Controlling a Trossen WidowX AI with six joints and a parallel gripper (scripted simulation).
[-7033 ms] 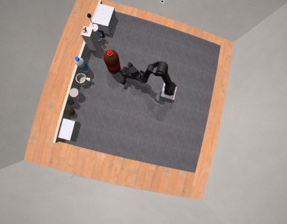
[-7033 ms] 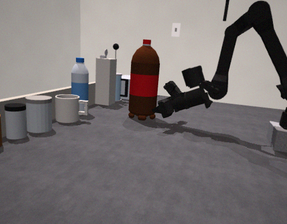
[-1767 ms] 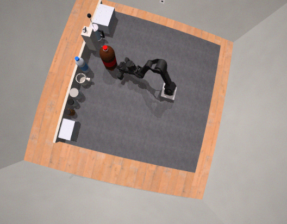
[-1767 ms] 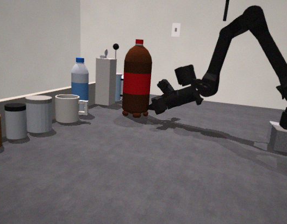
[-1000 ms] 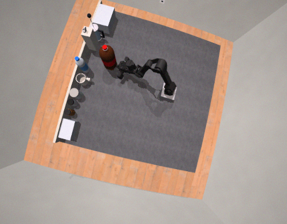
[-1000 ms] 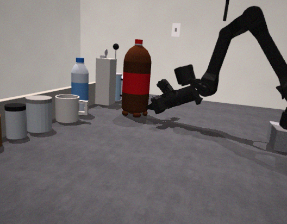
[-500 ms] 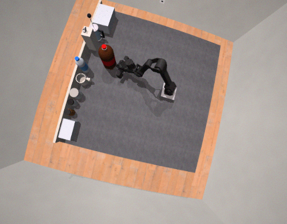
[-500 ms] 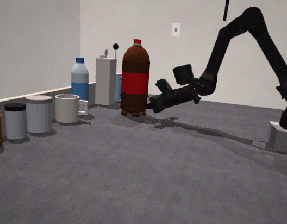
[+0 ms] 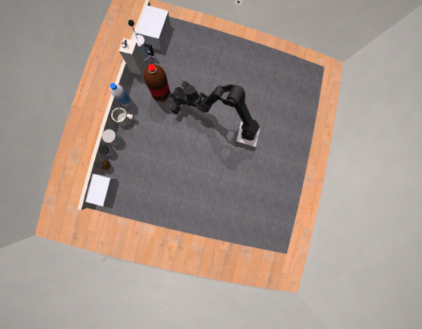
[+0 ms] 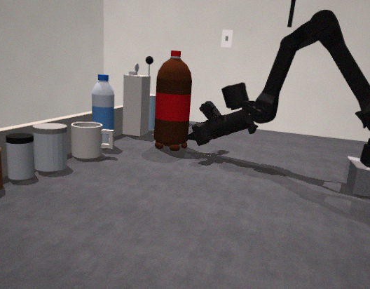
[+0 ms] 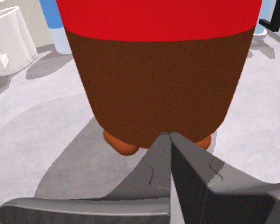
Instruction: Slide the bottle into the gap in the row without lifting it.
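Now: the brown cola bottle 90 mm ahead of my hand, 10 mm to the right of it and 100 mm above it. Round my hand: white microwave-like box: 230 mm ahead, 390 mm to the right; then blue-capped water bottle: 270 mm ahead, 80 mm to the left, 50 mm above; then blue pitcher: 250 mm ahead, 230 mm to the right, 80 mm above.
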